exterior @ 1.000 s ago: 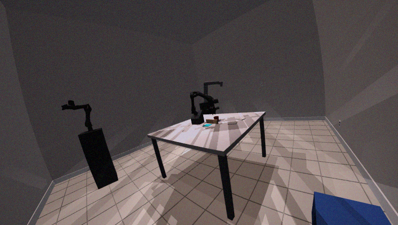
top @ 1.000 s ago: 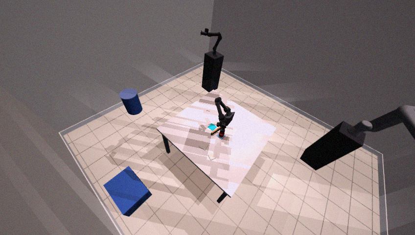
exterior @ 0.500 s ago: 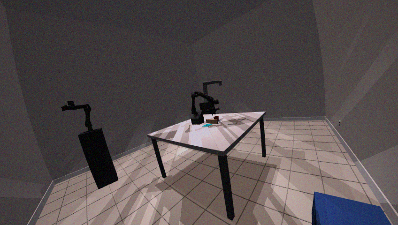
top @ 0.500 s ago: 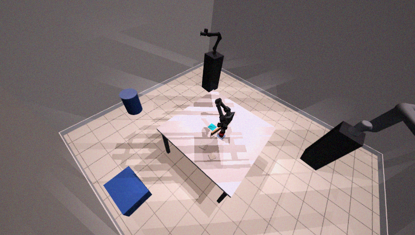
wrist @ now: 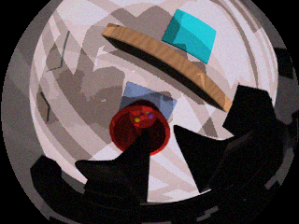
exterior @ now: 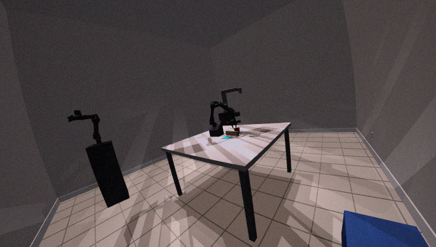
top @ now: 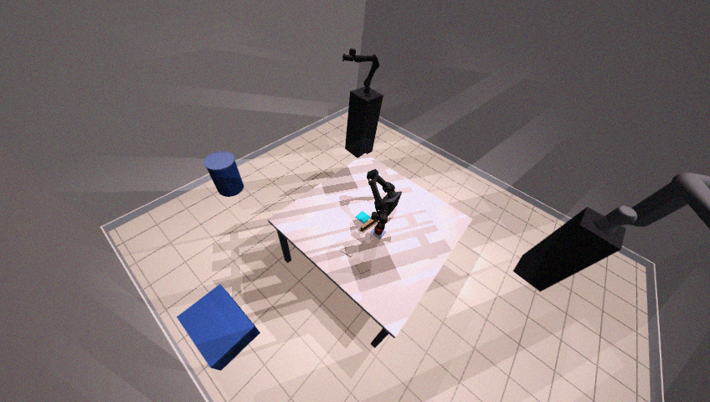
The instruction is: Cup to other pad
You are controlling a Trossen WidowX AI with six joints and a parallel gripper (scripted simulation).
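Now: the red cup 30 mm below my gripper tip, 20 mm ahead of it and 10 mm to the left of it. From my gripper tip the other things lie so: brown wooden bar 80 mm to the right, 50 mm below, 10 mm ahead; then cyan pad 180 mm to the right, 80 mm below, 10 mm ahead.
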